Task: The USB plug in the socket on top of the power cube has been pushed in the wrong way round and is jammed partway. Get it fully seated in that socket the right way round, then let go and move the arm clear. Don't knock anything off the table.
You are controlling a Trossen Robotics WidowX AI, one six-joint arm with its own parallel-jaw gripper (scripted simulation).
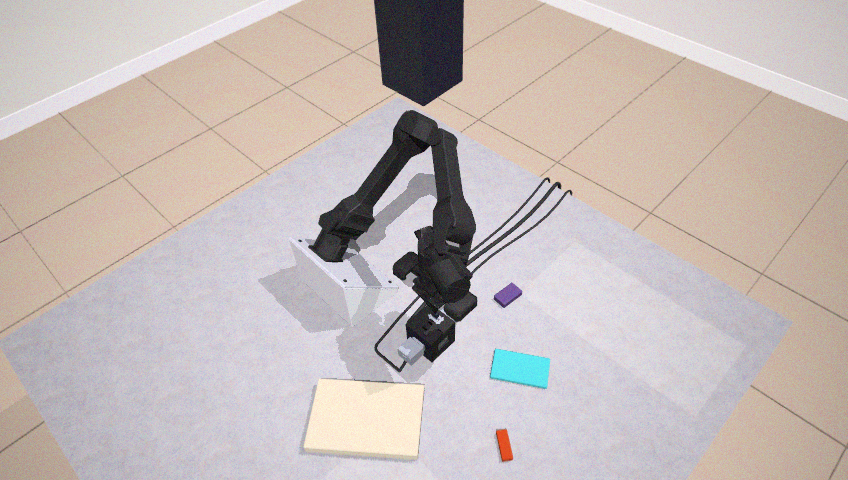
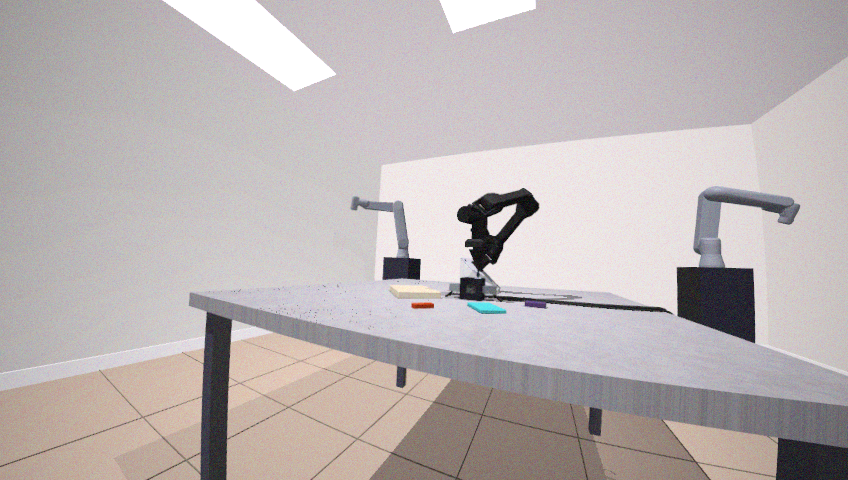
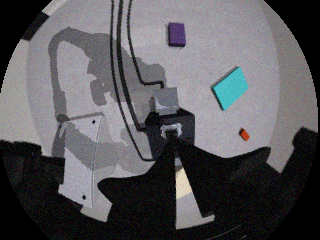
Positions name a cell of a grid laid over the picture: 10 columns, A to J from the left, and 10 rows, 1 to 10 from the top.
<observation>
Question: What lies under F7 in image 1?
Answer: My gripper.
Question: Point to a grey plug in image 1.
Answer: E8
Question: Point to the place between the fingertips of my gripper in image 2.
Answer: F6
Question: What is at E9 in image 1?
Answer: A cream pad.
</observation>
